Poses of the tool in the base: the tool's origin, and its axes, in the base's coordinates. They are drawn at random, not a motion.
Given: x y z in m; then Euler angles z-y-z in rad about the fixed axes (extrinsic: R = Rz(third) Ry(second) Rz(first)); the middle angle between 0 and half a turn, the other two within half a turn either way.
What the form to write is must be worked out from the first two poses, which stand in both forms.
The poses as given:
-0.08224 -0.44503 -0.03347 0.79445 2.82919 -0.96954
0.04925 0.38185 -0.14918 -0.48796 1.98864 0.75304
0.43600 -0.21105 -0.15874 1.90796 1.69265 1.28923
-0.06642 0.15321 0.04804 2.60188 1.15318 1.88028
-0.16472 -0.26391 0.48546 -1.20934 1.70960 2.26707
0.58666 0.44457 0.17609 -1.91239 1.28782 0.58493
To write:
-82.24 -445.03 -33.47 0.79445 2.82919 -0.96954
49.25 381.85 -149.18 -0.48796 1.98864 0.75304
436.00 -211.05 -158.74 1.90796 1.69265 1.28923
-66.42 153.21 48.04 2.60188 1.15318 1.88028
-164.72 -263.91 485.46 -1.20934 1.70960 2.26707
586.66 444.57 176.09 -1.91239 1.28782 0.58493

